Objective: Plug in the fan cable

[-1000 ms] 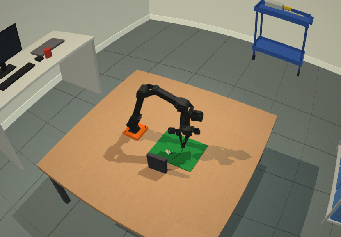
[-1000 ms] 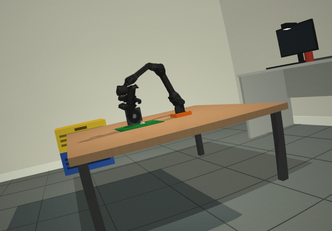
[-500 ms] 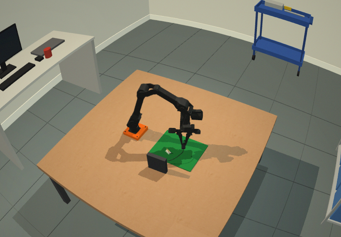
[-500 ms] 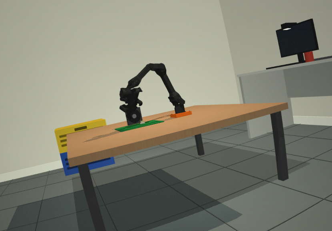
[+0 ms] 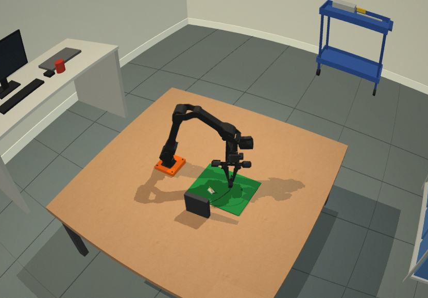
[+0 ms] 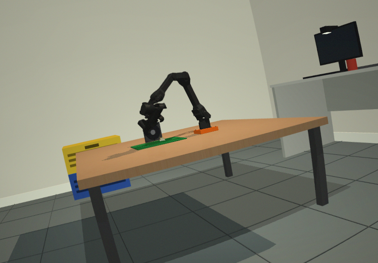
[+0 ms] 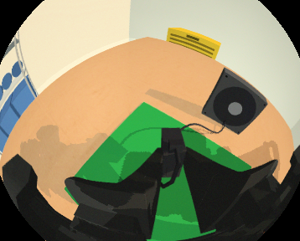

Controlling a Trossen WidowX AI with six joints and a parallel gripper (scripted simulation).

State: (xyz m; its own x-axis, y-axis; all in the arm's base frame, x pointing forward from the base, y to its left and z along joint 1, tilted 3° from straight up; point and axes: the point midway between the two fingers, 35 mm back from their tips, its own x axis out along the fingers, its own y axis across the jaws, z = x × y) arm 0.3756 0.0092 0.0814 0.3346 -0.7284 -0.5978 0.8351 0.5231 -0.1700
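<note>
The green board lies 50 mm behind my gripper tip, 20 mm to the left of it and 100 mm below it. The rest, counted from my gripper tip: white four-pin fan header (100 mm behind, 30 mm to the right, 90 mm below); black fan (80 mm behind, 170 mm to the right, 30 mm below); black fan plug (10 mm below).
</note>
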